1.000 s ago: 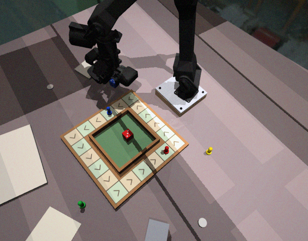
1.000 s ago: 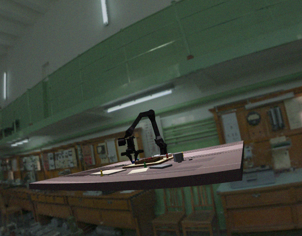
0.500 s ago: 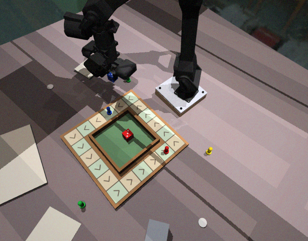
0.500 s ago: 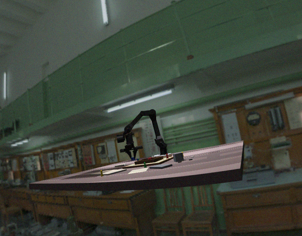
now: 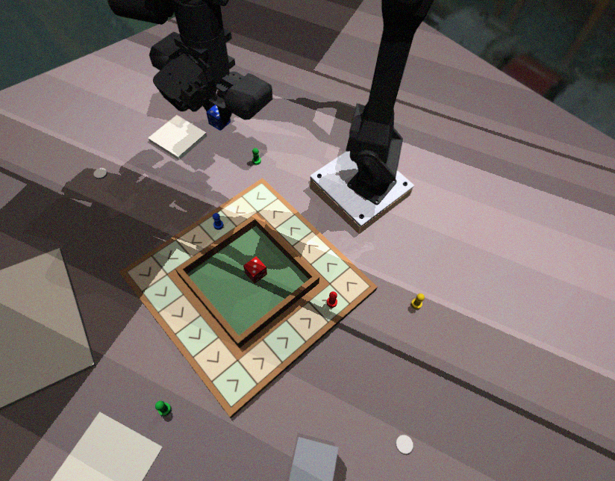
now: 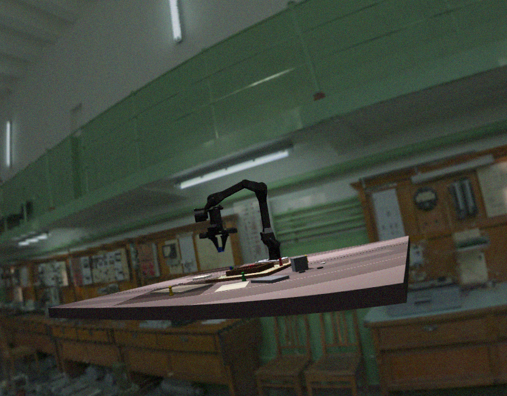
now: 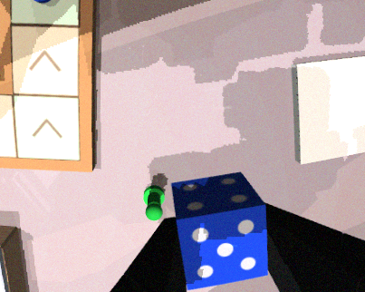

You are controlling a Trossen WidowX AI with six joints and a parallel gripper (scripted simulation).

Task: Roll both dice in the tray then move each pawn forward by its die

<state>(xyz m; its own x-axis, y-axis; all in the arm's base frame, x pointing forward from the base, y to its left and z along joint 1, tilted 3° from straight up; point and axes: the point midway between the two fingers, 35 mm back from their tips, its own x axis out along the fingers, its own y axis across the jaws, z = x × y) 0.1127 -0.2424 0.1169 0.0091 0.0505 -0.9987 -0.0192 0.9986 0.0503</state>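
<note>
Right now the red pawn is 10 cm ahead of my gripper tip, 31 cm to the left of it and 10 cm below it. Round my gripper tip: green tray: 15 cm ahead, 18 cm to the left, 12 cm below; blue pawn: 11 cm ahead, 8 cm to the left, 10 cm below; grey block: 30 cm ahead, 42 cm to the left, 10 cm below.
</note>
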